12 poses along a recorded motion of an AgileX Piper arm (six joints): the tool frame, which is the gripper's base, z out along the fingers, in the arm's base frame.
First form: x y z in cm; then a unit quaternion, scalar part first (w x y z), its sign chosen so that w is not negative.
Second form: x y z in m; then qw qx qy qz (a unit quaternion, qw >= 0). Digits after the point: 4 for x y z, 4 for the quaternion.
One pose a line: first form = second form
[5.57, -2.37, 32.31, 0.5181, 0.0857, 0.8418, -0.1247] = [0.0557, -0.0237, 0.3231, 0.5181, 0.0857, 0.8418, -0.1247]
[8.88, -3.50, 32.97, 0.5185, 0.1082, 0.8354, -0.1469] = [0.0888, -0.0350, 0.3297, 0.5185, 0.1082, 0.8354, -0.1469]
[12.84, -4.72, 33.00, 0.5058, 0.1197, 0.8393, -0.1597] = [0.1284, -0.0472, 0.3300, 0.5058, 0.1197, 0.8393, -0.1597]
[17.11, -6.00, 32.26, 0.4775, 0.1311, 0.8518, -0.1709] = [0.1711, -0.0600, 0.3226, 0.4775, 0.1311, 0.8518, -0.1709]
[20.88, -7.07, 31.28, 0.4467, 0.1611, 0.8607, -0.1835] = [0.2088, -0.0707, 0.3128, 0.4467, 0.1611, 0.8607, -0.1835]
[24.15, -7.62, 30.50, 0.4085, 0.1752, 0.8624, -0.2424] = [0.2415, -0.0762, 0.3050, 0.4085, 0.1752, 0.8624, -0.2424]
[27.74, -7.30, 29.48, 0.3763, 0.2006, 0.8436, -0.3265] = [0.2774, -0.0730, 0.2948, 0.3763, 0.2006, 0.8436, -0.3265]
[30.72, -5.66, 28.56, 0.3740, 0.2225, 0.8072, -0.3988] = [0.3072, -0.0566, 0.2856, 0.3740, 0.2225, 0.8072, -0.3988]
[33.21, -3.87, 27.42, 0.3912, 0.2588, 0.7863, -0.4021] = [0.3321, -0.0387, 0.2742, 0.3912, 0.2588, 0.7863, -0.4021]
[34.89, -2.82, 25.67, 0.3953, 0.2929, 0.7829, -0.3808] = [0.3489, -0.0282, 0.2567, 0.3953, 0.2929, 0.7829, -0.3808]
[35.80, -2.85, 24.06, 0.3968, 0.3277, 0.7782, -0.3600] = [0.3580, -0.0285, 0.2406, 0.3968, 0.3277, 0.7782, -0.3600]
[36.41, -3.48, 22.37, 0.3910, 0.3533, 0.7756, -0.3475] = [0.3641, -0.0348, 0.2237, 0.3910, 0.3533, 0.7756, -0.3475]
